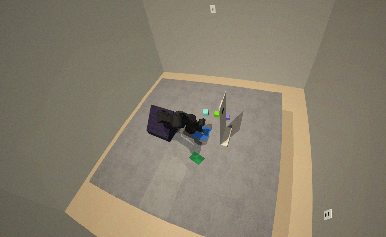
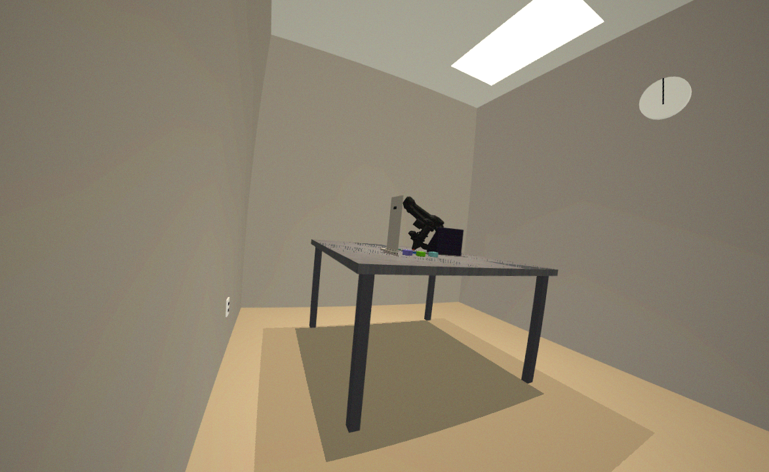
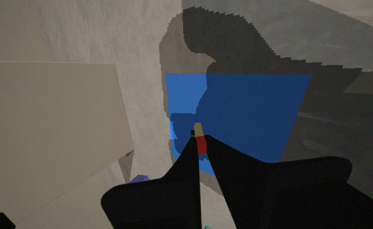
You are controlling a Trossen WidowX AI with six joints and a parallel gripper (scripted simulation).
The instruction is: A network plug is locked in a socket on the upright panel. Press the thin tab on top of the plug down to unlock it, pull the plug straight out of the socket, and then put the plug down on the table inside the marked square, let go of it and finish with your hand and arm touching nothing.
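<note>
Now: the network plug 10 mm ahead of my gripper tip. Also, from my gripper tip: cyan cube: 60 mm behind, 190 mm to the left, 10 mm below; blue marked square: 10 mm behind, 20 mm below; lime cube: 30 mm ahead, 210 mm to the left, 10 mm below.
</note>
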